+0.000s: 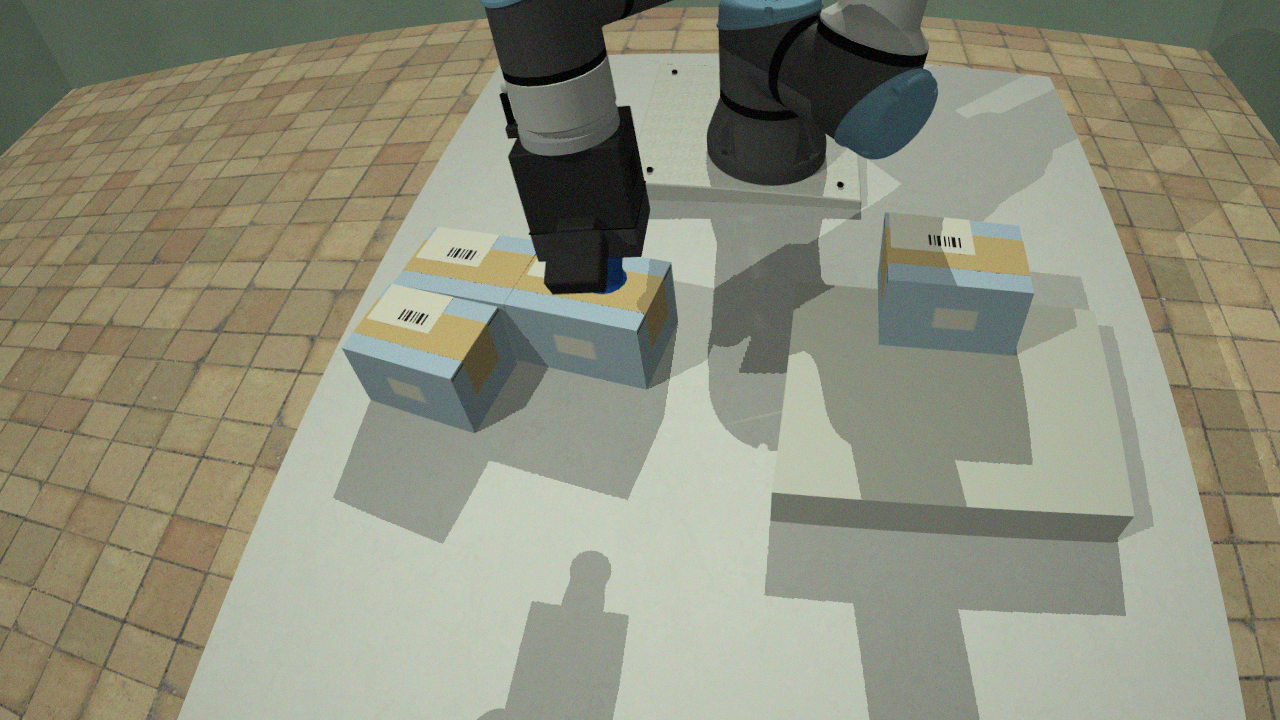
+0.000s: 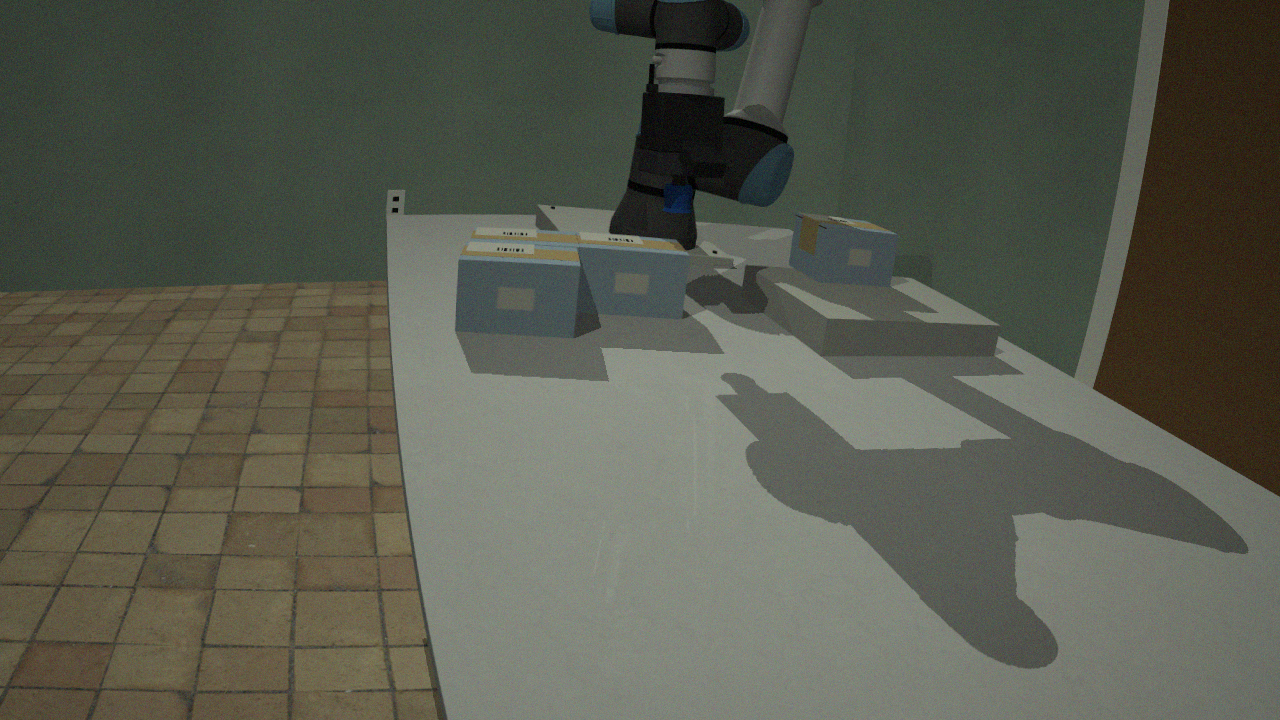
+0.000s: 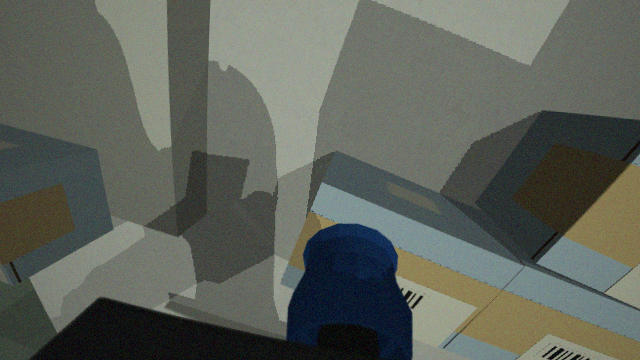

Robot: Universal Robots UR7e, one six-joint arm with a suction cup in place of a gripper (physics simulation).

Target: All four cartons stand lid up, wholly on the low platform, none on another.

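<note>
Four blue cartons with tan bands and barcode labels all stand lid up. One carton stands on the back part of the low grey platform. The other three stand together on the table at the left. Two of them are side by side at the back, the left one and the right one. The third carton stands in front of them. My blue suction cup is close over the lid of the back right carton and holds nothing.
The white table carries everything, and tiled floor lies around it. The arm's base stands at the back between the left cartons and the platform. The table's left edge is close to the front left carton.
</note>
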